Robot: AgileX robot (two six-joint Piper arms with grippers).
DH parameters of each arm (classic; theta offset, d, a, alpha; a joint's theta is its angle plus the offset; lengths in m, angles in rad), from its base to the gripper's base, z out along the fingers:
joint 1: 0 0.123 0 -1.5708
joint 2: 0.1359 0 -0.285 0
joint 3: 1.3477 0 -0.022 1.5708
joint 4: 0 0.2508 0 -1.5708
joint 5: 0 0 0.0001 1.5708
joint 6: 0 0.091 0 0
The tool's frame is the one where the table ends.
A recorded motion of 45 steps. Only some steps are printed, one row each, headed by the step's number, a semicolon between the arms.
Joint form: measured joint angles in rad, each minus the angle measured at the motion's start. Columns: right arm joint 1, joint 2, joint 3, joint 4, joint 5, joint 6; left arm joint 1, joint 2, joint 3, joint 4, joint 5, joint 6.
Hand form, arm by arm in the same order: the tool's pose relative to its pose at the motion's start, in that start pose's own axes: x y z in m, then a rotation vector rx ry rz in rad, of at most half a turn. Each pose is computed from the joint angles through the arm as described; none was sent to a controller.
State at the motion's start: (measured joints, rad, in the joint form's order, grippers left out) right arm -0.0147 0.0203 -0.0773 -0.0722 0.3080 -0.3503; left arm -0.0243 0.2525 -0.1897 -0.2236 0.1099 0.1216
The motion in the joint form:
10: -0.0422 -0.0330 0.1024 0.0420 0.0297 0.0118; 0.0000 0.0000 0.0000 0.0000 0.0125 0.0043
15: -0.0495 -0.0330 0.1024 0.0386 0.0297 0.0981; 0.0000 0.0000 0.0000 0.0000 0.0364 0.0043
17: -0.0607 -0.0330 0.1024 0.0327 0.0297 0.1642; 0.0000 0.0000 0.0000 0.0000 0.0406 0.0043
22: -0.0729 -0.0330 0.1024 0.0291 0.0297 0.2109; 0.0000 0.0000 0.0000 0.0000 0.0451 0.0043
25: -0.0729 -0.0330 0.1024 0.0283 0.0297 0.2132; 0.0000 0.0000 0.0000 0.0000 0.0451 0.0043
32: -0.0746 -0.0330 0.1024 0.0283 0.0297 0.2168; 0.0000 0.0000 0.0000 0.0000 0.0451 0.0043
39: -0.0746 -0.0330 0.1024 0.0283 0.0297 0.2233; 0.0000 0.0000 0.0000 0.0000 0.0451 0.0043
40: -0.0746 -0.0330 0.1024 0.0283 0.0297 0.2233; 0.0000 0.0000 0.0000 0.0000 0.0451 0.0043
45: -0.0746 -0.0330 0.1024 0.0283 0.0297 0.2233; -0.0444 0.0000 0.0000 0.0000 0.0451 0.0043
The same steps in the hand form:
10: 0.0322 0.0132 0.0059 -0.0111 0.1035 0.0594; 0.0011 -0.0001 0.0000 0.0015 0.0124 0.0043
15: 0.0324 0.0128 0.0058 0.0010 0.1068 0.1439; 0.0033 -0.0004 -0.0001 0.0045 0.0361 0.0043
17: 0.0328 0.0121 0.0058 0.0165 0.1108 0.2066; 0.0037 -0.0004 -0.0001 0.0050 0.0403 0.0043
22: 0.0331 0.0114 0.0058 0.0315 0.1144 0.2524; 0.0041 -0.0005 -0.0001 0.0056 0.0448 0.0043
25: 0.0331 0.0113 0.0058 0.0318 0.1145 0.2539; 0.0041 -0.0005 -0.0001 0.0056 0.0448 0.0043
32: 0.0331 0.0113 0.0058 0.0336 0.1149 0.2578; 0.0041 -0.0005 -0.0001 0.0056 0.0448 0.0043
39: 0.0331 0.0113 0.0058 0.0340 0.1148 0.2643; 0.0041 -0.0005 -0.0001 0.0056 0.0448 0.0043
40: 0.0331 0.0113 0.0058 0.0340 0.1148 0.2643; 0.0041 -0.0005 -0.0001 0.0056 0.0448 0.0043
45: 0.0331 0.0113 0.0058 0.0340 0.1148 0.2643; 0.0044 -0.0039 -0.0002 0.0495 0.0492 0.0089

